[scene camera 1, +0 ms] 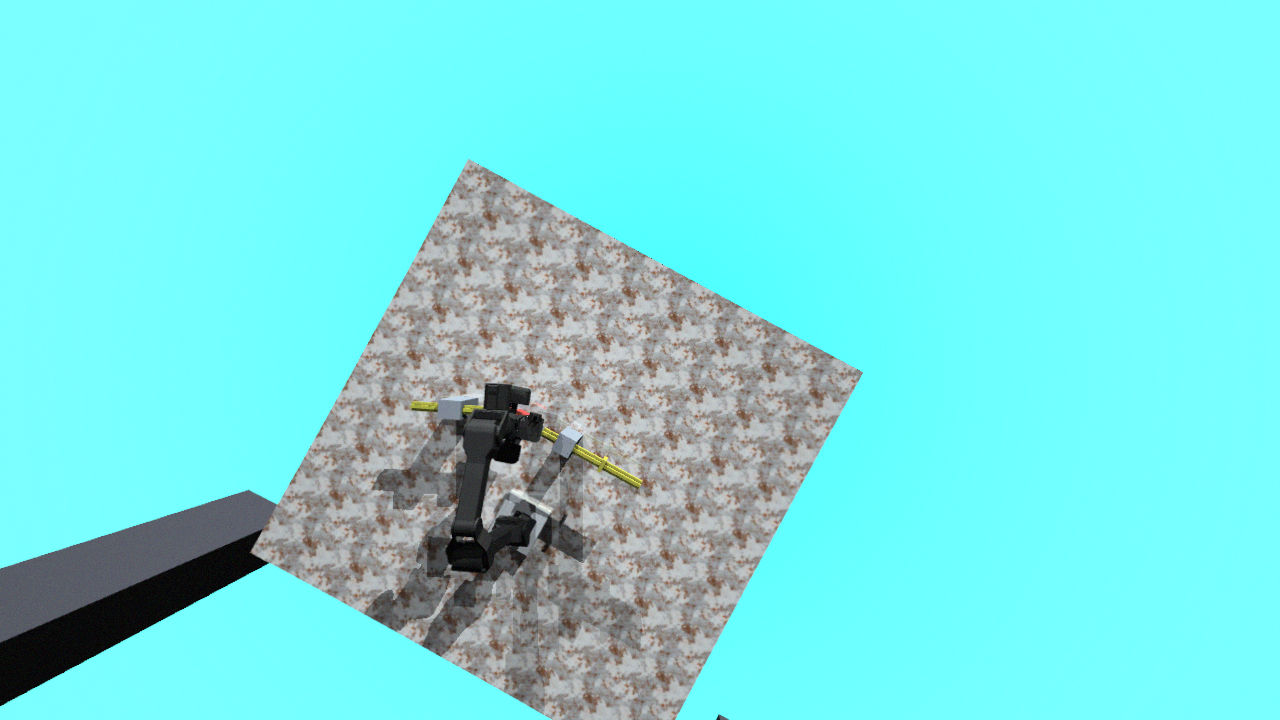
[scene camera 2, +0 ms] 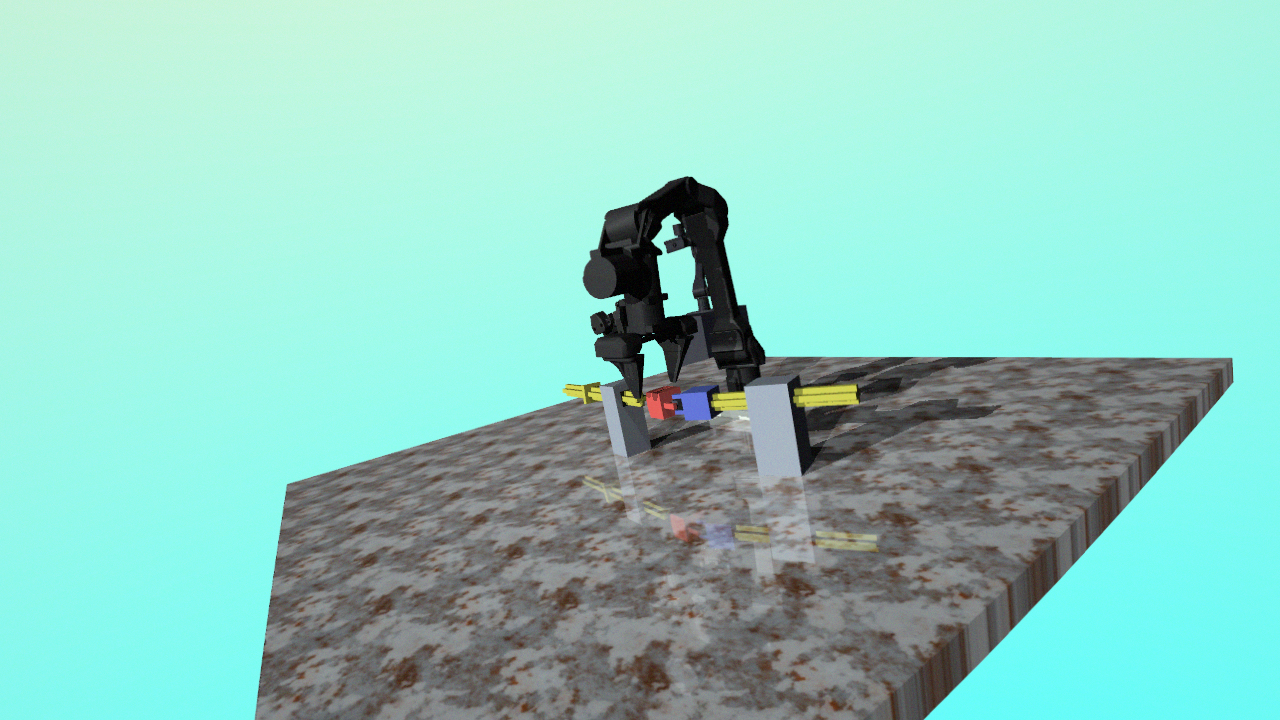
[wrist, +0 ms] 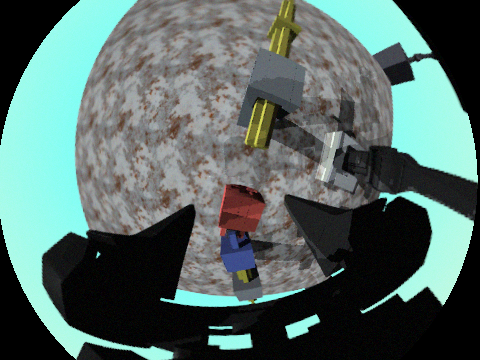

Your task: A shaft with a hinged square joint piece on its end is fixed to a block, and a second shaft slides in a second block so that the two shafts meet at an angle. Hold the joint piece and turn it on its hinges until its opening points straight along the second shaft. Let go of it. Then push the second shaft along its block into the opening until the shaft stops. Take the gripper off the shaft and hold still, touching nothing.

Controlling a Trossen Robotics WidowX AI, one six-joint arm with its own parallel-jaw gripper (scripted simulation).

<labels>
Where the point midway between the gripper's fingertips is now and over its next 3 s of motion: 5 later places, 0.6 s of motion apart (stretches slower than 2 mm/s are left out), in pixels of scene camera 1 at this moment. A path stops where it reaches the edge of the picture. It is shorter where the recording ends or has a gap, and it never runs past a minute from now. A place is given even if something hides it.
My gripper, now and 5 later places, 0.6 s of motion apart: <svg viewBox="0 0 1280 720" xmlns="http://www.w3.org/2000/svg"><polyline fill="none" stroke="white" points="523,420 514,424 512,427 527,433 540,437 564,443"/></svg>
</labels>
